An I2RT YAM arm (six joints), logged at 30 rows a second.
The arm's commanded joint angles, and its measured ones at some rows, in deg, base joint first. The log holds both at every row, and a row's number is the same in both.
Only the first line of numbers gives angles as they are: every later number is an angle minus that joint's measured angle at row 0.
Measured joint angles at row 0:
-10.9, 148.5, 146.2, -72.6, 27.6, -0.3
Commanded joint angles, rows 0 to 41:
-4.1, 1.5, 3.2, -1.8, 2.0, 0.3
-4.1, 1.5, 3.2, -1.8, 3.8, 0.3
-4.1, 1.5, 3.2, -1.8, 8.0, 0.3
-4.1, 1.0, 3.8, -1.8, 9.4, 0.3
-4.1, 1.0, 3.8, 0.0, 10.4, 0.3
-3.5, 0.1, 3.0, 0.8, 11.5, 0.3
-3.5, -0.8, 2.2, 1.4, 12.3, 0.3
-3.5, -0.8, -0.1, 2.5, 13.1, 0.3
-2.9, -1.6, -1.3, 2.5, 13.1, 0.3
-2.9, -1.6, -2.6, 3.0, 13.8, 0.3
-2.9, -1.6, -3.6, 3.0, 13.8, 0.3
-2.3, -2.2, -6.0, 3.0, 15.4, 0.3
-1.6, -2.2, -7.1, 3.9, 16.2, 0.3
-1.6, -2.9, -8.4, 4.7, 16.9, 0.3
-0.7, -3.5, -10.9, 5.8, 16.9, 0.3
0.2, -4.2, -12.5, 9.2, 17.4, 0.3
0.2, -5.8, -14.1, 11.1, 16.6, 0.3
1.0, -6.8, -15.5, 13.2, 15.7, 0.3
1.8, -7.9, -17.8, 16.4, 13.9, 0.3
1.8, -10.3, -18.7, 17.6, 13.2, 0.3
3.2, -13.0, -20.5, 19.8, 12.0, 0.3
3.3, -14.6, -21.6, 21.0, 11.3, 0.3
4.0, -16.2, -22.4, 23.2, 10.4, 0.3
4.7, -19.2, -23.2, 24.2, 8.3, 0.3
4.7, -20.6, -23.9, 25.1, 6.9, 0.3
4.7, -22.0, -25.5, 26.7, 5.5, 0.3
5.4, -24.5, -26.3, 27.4, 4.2, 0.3
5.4, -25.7, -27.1, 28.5, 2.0, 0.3
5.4, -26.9, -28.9, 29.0, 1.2, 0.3
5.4, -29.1, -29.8, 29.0, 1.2, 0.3
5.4, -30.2, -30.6, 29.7, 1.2, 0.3
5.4, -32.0, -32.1, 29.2, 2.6, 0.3
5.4, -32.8, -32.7, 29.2, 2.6, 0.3
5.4, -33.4, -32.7, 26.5, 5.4, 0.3
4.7, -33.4, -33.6, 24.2, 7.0, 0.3
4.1, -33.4, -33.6, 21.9, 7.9, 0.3
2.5, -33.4, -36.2, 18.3, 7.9, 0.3
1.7, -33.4, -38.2, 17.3, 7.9, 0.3
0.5, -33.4, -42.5, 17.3, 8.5, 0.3
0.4, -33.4, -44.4, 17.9, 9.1, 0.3
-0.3, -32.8, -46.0, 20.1, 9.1, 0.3
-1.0, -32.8, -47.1, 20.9, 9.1, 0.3
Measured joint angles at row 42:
0.8, -33.7, -43.6, 22.7, 6.4, -1.1
